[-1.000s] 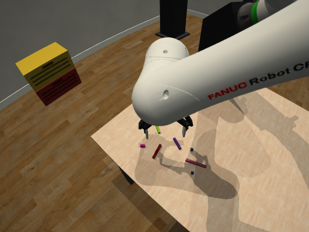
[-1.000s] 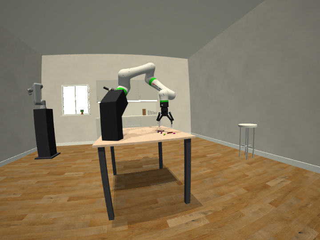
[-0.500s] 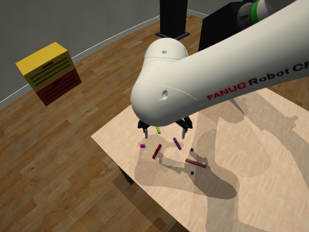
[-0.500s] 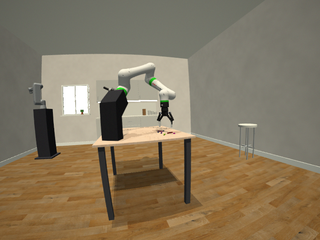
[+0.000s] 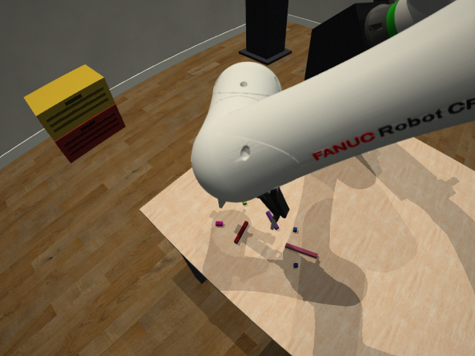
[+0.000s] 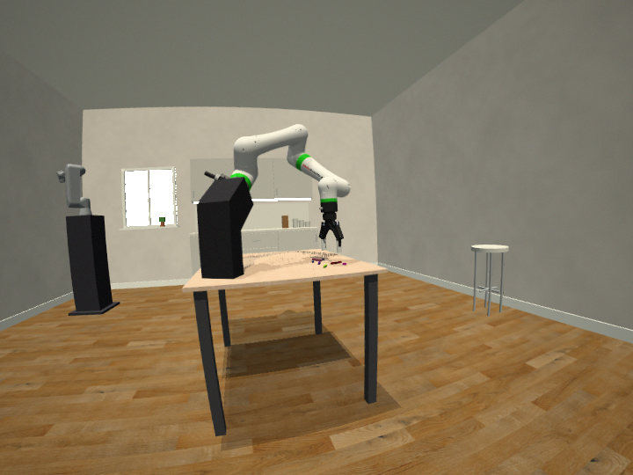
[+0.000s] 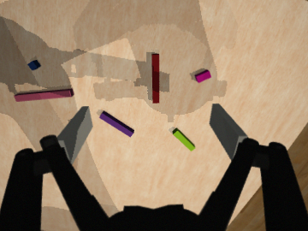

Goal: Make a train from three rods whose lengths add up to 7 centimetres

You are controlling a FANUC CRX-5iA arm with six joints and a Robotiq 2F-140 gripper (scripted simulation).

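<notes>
Now: the blue cube 80 mm behind my hand, 100 mm to the left of it and 70 mm below it. From my hand the other things lie so: magenta rod: 50 mm ahead, 60 mm to the right, 70 mm below; then red rod: 30 mm ahead, 70 mm below; then purple rod: 60 mm behind, 40 mm to the left, 70 mm below.
</notes>
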